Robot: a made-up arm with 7 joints. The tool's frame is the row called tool. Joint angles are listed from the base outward. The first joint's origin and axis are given. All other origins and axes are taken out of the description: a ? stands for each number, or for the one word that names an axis. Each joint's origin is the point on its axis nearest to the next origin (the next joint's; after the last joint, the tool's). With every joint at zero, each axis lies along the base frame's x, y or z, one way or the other. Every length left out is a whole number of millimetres.
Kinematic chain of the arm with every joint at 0, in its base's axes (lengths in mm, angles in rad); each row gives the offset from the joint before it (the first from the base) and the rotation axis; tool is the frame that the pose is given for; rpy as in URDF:
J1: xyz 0 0 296 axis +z
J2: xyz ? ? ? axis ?
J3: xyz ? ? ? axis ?
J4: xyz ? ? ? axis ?
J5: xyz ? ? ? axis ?
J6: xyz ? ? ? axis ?
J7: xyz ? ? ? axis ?
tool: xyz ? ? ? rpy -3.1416 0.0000 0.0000
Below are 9 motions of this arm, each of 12 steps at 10 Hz.
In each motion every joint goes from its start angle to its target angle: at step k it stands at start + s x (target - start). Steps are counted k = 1, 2, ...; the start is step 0. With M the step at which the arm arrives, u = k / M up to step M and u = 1 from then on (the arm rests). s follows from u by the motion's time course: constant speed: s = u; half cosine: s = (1 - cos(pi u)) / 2; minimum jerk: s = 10 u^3 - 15 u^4 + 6 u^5.
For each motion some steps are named. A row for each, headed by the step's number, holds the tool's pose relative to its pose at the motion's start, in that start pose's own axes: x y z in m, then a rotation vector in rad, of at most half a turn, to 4 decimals.
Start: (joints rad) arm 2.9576 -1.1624 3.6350 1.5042 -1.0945 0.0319 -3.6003
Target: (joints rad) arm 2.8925 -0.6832 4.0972 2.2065 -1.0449 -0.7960 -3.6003
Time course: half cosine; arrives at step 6
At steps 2, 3, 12:
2: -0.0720 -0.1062 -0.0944 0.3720 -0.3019 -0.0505
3: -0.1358 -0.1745 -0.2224 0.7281 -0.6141 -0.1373
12: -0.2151 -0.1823 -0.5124 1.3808 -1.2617 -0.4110

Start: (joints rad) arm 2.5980 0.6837 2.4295 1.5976 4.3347 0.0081 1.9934
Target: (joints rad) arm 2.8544 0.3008 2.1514 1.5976 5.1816 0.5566 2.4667
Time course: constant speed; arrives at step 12
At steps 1, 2, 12:
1: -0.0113 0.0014 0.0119 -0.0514 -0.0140 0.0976
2: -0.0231 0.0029 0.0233 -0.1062 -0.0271 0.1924
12: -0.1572 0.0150 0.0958 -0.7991 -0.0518 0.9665

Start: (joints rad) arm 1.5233 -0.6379 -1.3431 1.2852 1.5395 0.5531 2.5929
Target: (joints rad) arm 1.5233 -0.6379 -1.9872 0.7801 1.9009 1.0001 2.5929
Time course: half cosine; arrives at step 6
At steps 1, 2, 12:
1: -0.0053 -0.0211 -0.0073 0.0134 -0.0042 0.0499
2: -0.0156 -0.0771 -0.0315 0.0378 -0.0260 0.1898
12: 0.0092 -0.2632 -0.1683 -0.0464 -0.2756 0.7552

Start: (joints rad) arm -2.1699 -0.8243 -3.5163 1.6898 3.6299 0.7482 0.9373
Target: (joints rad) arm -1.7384 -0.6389 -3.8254 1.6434 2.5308 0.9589 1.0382
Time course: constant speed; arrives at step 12
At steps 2, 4, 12:
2: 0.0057 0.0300 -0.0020 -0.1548 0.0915 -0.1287
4: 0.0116 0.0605 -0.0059 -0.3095 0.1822 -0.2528
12: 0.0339 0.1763 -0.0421 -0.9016 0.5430 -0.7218

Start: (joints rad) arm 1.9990 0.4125 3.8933 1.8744 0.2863 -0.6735 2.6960
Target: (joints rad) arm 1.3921 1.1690 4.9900 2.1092 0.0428 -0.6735 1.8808
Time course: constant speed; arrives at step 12
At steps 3, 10, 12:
3: -0.0897 0.1255 -0.0357 -0.2176 -0.2110 -0.2191
10: -0.1177 0.4230 -0.2674 -0.7453 -0.6677 -0.6691
12: -0.0831 0.4816 -0.3579 -0.9008 -0.7775 -0.7540

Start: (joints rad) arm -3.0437 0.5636 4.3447 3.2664 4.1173 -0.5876 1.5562
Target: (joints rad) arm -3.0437 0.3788 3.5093 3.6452 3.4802 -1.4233 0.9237
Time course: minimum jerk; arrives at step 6
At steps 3, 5, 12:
3: -0.0179 -0.0026 -0.0466 0.3959 -0.4026 -0.9088
5: -0.0231 -0.0211 -0.0851 0.9262 -0.9002 -1.5212
12: -0.0230 -0.0236 -0.0875 0.9724 -0.9422 -1.5552

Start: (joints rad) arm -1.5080 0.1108 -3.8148 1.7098 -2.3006 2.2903 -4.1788
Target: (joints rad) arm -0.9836 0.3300 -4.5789 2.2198 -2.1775 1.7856 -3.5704
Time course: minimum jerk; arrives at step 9
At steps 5, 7, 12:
5: -0.0271 -0.0408 0.1586 -0.1858 -0.1254 0.4031
7: -0.0542 -0.0412 0.2323 -0.2663 -0.1523 0.6179
12: -0.0614 -0.0399 0.2478 -0.2816 -0.1551 0.6691

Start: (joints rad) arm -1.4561 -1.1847 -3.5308 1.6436 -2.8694 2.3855 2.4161
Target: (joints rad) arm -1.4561 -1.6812 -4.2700 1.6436 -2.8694 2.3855 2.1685
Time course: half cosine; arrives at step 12
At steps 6, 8, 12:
6: -0.0712 0.0821 -0.0703 0.3597 0.2106 -0.2787
8: -0.0969 0.1211 -0.0840 0.5279 0.3534 -0.3859
12: -0.1163 0.1526 -0.0854 0.6826 0.5201 -0.4686

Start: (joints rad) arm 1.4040 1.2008 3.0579 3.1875 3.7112 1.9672 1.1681
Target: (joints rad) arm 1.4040 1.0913 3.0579 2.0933 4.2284 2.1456 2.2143
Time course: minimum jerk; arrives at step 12
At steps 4, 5, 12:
4: -0.0625 -0.0096 -0.0857 0.1729 0.0107 0.0420
5: -0.1089 -0.0035 -0.1370 0.2752 0.0055 0.0572
12: -0.3495 0.1461 -0.2875 0.6345 -0.0588 0.0249

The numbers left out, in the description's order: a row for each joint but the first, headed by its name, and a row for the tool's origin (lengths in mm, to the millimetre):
J2: xyz 0 0 0, axis +y
J3: xyz 0 0 239, axis +z
J4: xyz 33 0 0, axis -y
J5: xyz 78 0 -346, axis -z
J6: xyz 0 0 0, axis +y
J7: xyz 47 0 -60, axis -z
tool: xyz 0 0 0

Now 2 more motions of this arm.
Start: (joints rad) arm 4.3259 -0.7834 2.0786 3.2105 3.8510 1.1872 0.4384
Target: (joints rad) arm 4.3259 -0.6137 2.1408 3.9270 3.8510 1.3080 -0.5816
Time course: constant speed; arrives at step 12
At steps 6, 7, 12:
6: -0.0917 0.1169 0.1157 -0.1333 -0.3992 -0.3097
7: -0.1117 0.1368 0.1294 -0.1371 -0.4725 -0.3588
12: -0.2259 0.2333 0.1699 -0.0722 -0.8482 -0.5788

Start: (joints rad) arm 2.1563 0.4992 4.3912 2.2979 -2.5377 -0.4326 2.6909
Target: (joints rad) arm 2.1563 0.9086 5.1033 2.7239 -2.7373 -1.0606 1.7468
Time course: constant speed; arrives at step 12
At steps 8, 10, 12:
8: 0.0295 -0.2625 -0.1089 0.6785 0.0606 -0.9211
10: 0.0255 -0.3093 -0.1478 0.8406 0.1308 -1.1407
12: 0.0190 -0.3476 -0.1879 0.9998 0.2232 -1.3494

